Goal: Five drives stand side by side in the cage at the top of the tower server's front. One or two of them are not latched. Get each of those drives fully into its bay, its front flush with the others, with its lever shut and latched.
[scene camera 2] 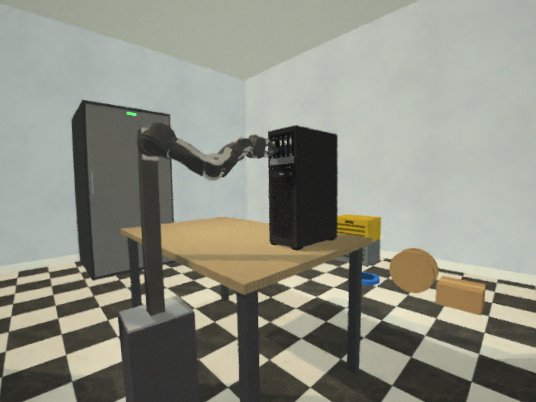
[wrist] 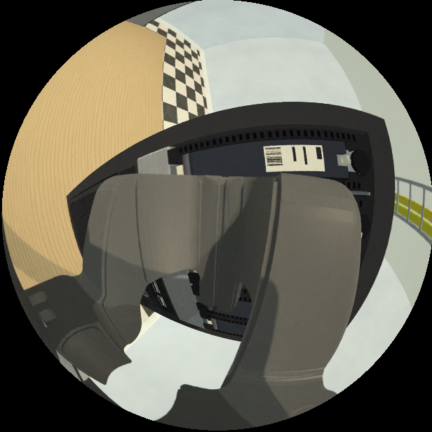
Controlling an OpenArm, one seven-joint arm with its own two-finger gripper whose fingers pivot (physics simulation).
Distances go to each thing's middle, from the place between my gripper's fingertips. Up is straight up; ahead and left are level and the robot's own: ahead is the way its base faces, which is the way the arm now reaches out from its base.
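Labels:
The black tower server (scene camera 2: 302,195) sits 180 mm below my hand, and it's 20 mm to the right of it and 170 mm ahead.

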